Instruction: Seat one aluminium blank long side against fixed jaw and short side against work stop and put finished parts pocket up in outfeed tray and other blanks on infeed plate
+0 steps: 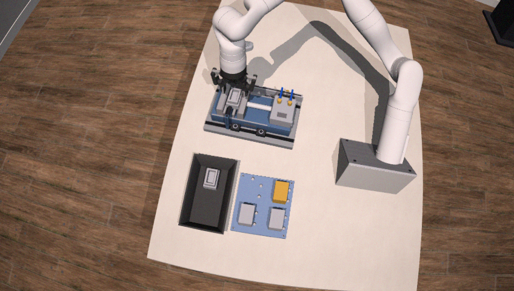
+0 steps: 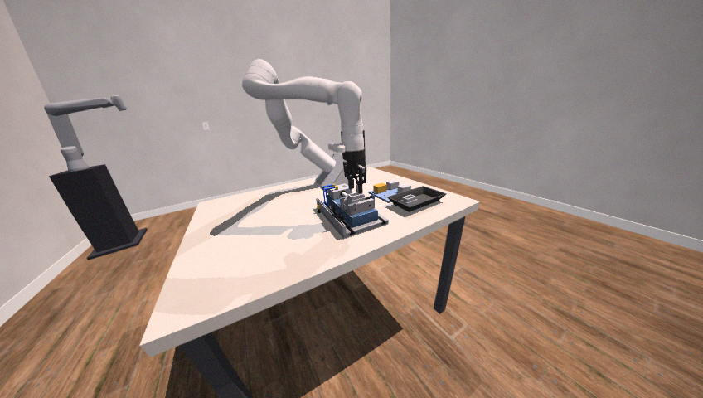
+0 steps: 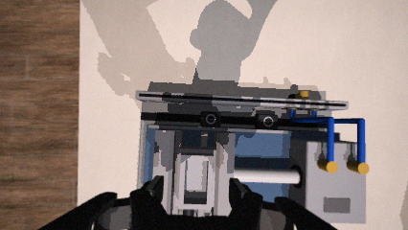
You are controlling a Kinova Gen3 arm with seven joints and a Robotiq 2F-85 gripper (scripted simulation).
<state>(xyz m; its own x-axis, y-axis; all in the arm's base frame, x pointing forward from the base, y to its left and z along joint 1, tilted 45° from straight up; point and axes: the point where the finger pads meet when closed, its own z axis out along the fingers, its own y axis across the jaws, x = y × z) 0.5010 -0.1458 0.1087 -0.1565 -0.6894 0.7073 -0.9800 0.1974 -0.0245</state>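
Right now the white rod is 8 cm behind my hand, 6 cm below it and 1 cm to the left of it. From my hand the other things lie so: hose block: 16 cm behind, 6 cm below, 3 cm to the left; then blue vise: 10 cm below, 6 cm behind, 1 cm to the left; then brass blank: 28 cm to the left, 16 cm behind, 11 cm below.
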